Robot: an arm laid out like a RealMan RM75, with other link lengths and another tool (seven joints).
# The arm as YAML. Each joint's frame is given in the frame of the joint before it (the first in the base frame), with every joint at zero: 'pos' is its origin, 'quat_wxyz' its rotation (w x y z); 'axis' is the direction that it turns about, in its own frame. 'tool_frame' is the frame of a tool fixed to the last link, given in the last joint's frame.
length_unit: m
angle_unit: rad
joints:
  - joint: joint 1
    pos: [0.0, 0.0, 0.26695]
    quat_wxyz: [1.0, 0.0, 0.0, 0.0]
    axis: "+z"
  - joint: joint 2
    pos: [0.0, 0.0, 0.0]
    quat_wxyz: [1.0, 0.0, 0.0, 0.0]
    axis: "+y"
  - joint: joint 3
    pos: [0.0, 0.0, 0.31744]
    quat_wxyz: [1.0, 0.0, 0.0, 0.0]
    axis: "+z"
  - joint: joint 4
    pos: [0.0, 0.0, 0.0]
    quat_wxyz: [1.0, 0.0, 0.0, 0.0]
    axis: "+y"
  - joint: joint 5
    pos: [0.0, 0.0, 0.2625]
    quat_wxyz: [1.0, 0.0, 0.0, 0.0]
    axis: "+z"
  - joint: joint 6
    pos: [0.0, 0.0, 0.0]
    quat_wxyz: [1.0, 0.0, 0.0, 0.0]
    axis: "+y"
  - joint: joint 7
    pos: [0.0, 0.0, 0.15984]
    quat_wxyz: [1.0, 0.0, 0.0, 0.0]
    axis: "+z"
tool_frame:
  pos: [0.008, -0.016, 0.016]
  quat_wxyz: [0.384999, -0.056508, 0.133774, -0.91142]
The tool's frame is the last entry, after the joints.
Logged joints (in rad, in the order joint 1, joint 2, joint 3, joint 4, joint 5, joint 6, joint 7), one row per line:
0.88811 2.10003 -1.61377 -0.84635 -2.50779 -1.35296 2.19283
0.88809 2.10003 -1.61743 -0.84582 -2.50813 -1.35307 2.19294
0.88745 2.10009 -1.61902 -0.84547 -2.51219 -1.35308 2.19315
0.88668 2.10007 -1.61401 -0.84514 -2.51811 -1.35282 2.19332
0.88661 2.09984 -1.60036 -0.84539 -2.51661 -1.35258 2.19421
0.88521 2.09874 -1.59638 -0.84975 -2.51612 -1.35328 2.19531
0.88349 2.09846 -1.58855 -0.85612 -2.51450 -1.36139 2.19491
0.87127 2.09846 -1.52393 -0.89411 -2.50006 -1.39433 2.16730
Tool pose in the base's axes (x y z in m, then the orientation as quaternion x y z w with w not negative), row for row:
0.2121 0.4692 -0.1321 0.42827 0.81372 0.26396 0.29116
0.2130 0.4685 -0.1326 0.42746 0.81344 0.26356 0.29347
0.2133 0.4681 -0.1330 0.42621 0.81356 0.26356 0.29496
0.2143 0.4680 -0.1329 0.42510 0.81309 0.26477 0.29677
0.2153 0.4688 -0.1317 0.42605 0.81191 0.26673 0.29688
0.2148 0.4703 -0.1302 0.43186 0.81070 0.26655 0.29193
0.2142 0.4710 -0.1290 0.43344 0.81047 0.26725 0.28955
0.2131 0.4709 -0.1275 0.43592 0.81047 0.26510 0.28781
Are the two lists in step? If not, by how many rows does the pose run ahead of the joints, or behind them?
The pose runs 1 row behind the joints: the pose in row i belongs to the joints in row i - 1.
